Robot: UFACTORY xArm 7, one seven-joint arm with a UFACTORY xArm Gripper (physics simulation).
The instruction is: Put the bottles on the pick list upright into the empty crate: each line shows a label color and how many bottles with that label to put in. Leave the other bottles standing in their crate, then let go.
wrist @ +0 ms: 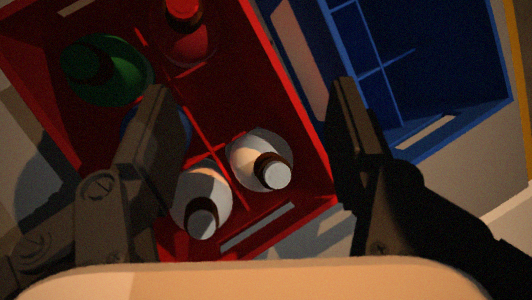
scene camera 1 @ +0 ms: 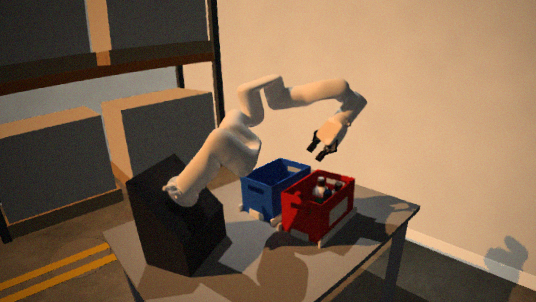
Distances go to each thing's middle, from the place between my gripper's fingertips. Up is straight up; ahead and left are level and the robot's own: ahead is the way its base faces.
Now: hand 9 cm past the green bottle (wrist: 102, 69), 7 cm to the left of it and 21 cm above it.
